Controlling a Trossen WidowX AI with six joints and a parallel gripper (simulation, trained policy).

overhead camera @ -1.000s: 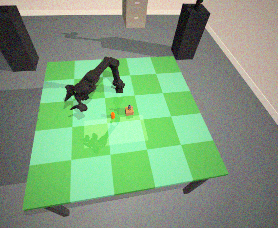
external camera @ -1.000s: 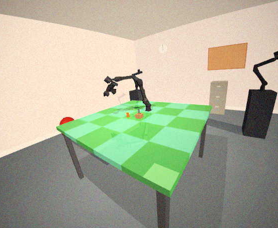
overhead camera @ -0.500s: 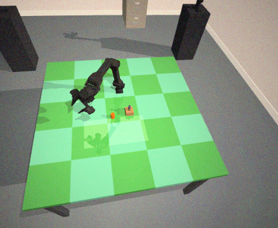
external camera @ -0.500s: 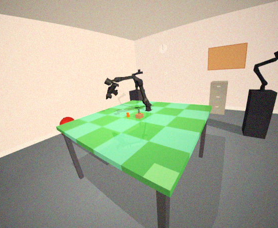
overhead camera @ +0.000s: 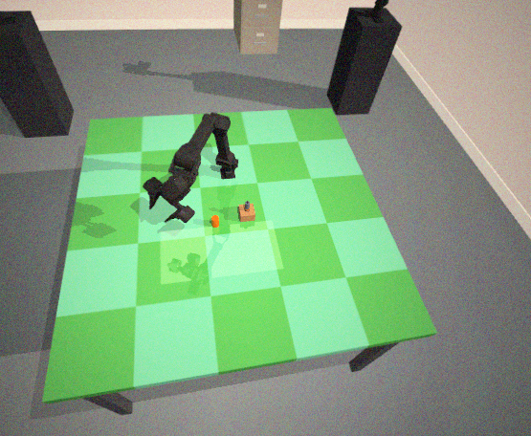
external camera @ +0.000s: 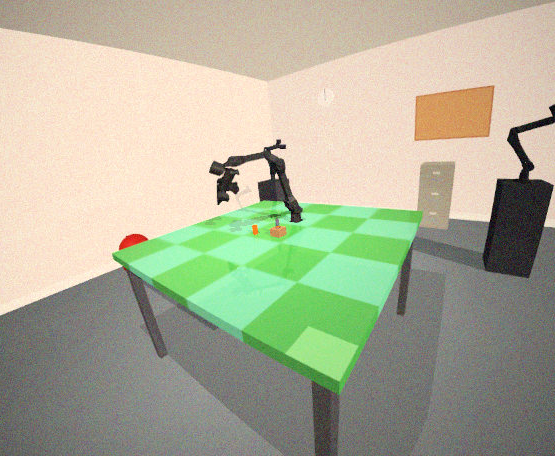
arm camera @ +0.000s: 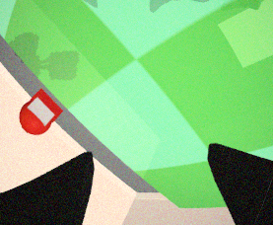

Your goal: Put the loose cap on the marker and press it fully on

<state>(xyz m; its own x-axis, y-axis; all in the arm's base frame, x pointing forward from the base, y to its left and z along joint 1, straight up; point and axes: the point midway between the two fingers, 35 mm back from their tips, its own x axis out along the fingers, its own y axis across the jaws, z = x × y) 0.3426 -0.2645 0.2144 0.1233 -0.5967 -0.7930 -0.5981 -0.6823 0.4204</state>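
My gripper tip is 20 cm to the right of the orange cap, 16 cm above it and 7 cm past it. From my gripper tip the other things lie so: brown holder block: 34 cm to the left, 17 cm below, 10 cm behind.
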